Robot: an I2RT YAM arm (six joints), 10 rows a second.
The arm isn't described. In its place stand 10 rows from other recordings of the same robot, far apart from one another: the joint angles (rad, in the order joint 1, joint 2, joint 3, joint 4, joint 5, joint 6), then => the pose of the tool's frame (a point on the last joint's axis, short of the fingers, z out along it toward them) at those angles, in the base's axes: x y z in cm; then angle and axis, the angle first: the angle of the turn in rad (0 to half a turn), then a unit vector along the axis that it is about.
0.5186, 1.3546, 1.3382, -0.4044, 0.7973, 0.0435 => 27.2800 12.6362 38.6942 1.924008 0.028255 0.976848 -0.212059
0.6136, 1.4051, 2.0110, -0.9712, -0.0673, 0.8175 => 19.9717 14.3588 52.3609 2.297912 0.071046 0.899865 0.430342
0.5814, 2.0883, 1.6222, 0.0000, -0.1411, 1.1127 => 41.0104 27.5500 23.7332 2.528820 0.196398 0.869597 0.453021
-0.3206, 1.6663, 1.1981, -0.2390, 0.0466, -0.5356 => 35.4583 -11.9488 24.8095 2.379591 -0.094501 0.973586 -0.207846
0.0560, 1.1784, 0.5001, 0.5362, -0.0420, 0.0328 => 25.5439 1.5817 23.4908 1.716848 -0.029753 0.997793 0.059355
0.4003, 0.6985, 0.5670, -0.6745, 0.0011, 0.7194 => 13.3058 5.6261 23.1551 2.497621 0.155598 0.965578 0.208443
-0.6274, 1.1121, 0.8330, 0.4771, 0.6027, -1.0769 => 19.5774 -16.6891 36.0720 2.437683 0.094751 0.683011 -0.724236
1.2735, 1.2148, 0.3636, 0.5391, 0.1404, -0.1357 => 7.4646 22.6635 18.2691 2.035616 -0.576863 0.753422 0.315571
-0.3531, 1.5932, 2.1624, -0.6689, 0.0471, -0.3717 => 28.9322 -10.8414 54.9114 1.801435 0.011363 0.945902 -0.324252
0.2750, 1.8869, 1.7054, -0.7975, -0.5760, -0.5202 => 39.1071 13.0488 29.3018 2.509699 -0.453958 0.855895 0.247722
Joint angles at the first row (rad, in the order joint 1, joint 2, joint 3, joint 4, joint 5, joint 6):
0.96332, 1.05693, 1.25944, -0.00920, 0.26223, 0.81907
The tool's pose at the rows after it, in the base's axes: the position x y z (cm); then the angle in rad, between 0 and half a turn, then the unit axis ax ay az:
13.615 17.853 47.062 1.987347 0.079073 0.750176 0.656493
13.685 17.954 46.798 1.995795 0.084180 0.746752 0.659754
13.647 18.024 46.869 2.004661 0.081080 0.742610 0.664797
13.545 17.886 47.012 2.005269 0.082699 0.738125 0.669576
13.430 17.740 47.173 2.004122 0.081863 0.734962 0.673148
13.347 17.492 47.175 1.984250 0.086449 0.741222 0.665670
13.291 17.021 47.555 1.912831 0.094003 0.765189 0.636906
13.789 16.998 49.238 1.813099 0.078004 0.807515 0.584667
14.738 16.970 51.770 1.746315 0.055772 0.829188 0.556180
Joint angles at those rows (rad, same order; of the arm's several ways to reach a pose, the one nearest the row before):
0.96180, 1.05230, 1.24256, 0.01967, 0.27148, 0.83750
0.96182, 1.05228, 1.23025, 0.03373, 0.27153, 0.85133
0.96335, 1.05381, 1.23178, 0.03833, 0.26083, 0.85748
0.96332, 1.04926, 1.23180, 0.04296, 0.25923, 0.86209
0.96336, 1.04464, 1.23330, 0.04449, 0.25621, 0.86209
0.96335, 1.03699, 1.23179, 0.03534, 0.27754, 0.84680
0.96336, 1.03238, 1.25159, 0.00166, 0.34335, 0.78116
0.95266, 1.07665, 1.35558, -0.07788, 0.40018, 0.65850
0.91588, 1.14569, 1.50290, -0.15173, 0.38971, 0.57395

